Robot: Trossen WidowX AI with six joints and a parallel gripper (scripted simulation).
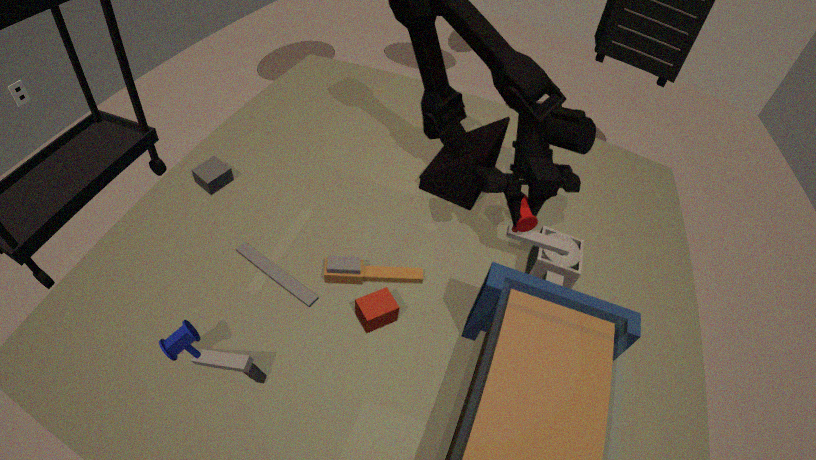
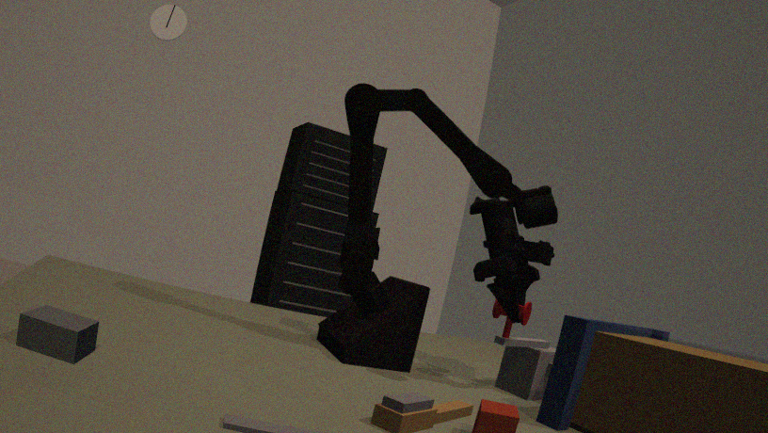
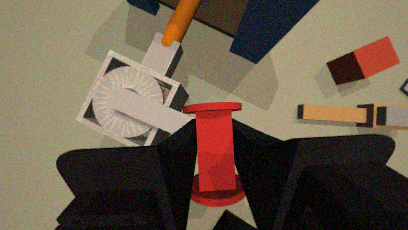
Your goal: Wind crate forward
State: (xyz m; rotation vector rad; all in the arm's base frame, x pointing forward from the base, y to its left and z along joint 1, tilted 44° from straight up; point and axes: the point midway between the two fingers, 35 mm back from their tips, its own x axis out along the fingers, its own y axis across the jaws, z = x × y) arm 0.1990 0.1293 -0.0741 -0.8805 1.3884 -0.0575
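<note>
Now: the red knob 1 cm behind my gripper tip and 1 cm to the right of it. The rest, counted from my gripper tip: grey winch (3 cm behind, 9 cm to the left, 10 cm below); then red-knobbed winch handle (2 cm behind, 3 cm to the left, 3 cm below); then wooden brush (12 cm ahead, 24 cm to the right, 11 cm below).
</note>
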